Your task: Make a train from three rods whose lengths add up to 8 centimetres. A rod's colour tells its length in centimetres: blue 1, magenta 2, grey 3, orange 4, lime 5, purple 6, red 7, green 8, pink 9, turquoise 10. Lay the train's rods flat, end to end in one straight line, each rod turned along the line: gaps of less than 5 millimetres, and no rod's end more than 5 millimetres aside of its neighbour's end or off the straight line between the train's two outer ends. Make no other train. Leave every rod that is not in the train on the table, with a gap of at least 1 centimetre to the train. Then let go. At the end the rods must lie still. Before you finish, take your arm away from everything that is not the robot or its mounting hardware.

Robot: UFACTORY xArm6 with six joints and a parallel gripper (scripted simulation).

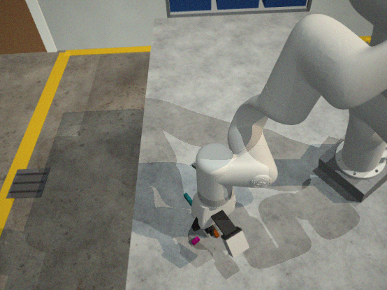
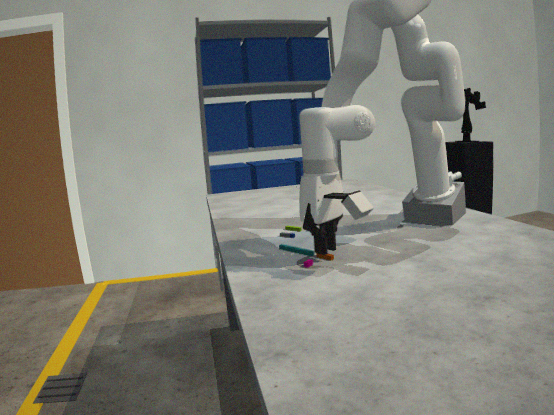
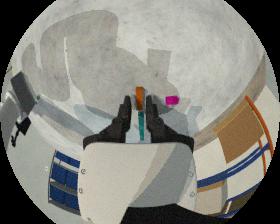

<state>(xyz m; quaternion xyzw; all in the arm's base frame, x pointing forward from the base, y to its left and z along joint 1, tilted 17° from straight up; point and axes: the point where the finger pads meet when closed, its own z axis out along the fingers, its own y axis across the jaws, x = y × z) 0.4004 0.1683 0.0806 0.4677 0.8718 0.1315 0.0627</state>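
My hand is 30 mm above the orange rod. Round my hand: turquoise rod (50 mm ahead, 70 mm to the right, 30 mm below); magenta rod (50 mm ahead, 30 mm to the left, 30 mm below); grey rod (50 mm ahead, 200 mm to the right, 30 mm below).
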